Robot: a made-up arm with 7 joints.
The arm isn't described. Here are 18 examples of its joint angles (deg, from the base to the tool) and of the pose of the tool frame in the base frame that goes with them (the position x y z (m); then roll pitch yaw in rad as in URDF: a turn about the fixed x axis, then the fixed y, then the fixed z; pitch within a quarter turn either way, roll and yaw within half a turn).
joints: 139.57 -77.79 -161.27 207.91 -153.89 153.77 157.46
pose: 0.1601 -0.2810 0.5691 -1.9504 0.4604 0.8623
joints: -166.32 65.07 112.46 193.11 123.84 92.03 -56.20
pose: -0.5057 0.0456 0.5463 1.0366 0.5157 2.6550
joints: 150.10 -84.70 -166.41 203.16 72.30 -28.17 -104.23
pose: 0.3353 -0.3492 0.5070 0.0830 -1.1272 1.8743
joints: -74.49 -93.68 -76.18 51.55 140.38 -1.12 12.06
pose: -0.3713 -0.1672 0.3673 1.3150 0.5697 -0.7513
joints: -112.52 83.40 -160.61 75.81 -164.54 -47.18 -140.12
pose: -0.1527 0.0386 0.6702 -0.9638 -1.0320 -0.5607
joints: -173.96 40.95 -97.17 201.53 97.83 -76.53 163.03
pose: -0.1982 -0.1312 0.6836 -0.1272 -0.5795 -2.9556
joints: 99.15 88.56 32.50 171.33 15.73 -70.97 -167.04
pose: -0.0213 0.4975 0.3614 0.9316 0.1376 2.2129
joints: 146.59 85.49 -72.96 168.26 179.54 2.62 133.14
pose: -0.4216 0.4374 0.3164 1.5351 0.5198 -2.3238
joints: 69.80 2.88 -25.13 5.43 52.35 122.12 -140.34
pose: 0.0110 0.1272 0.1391 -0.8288 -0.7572 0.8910
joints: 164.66 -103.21 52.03 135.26 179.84 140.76 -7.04
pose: 0.4810 -0.2562 0.2809 -2.1949 0.1969 -0.1076
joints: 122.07 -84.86 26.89 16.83 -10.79 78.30 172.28
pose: -0.1873 0.1592 0.4651 -2.4150 0.2433 -0.6389
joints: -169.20 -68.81 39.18 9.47 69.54 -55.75 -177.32
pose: -0.1875 -0.1022 0.4910 0.7876 0.6868 -2.3918
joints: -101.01 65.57 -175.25 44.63 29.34 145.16 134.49
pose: -0.0429 0.1618 0.5250 2.4513 -0.0730 -0.6015
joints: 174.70 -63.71 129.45 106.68 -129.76 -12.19 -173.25
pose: 0.3973 -0.3387 0.1510 -2.9719 -0.9152 -1.2546
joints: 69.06 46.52 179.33 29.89 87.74 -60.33 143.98
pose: -0.1901 -0.1842 0.4802 1.7075 0.8457 -1.3282
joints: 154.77 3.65 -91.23 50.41 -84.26 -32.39 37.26
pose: 0.0867 0.4060 0.3121 2.4918 -0.8444 2.5330
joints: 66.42 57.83 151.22 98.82 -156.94 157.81 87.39
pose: -0.0944 0.2433 0.7302 -2.5148 -0.5935 -0.2254
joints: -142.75 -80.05 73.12 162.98 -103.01 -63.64 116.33
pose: 0.4715 0.1931 0.3260 2.3074 0.1152 1.4688
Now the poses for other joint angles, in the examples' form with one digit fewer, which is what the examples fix.
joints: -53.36 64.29 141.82 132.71 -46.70 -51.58 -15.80
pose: 0.273 -0.258 0.723 -0.687 0.307 -2.767
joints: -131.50 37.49 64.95 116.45 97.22 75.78 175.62
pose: 0.059 -0.525 0.591 0.849 0.016 1.566
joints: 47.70 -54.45 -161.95 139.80 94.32 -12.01 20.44
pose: -0.397 -0.443 0.386 -1.726 0.664 2.310
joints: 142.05 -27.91 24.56 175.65 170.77 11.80 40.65
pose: 0.164 -0.156 0.879 -0.522 -0.346 -2.727
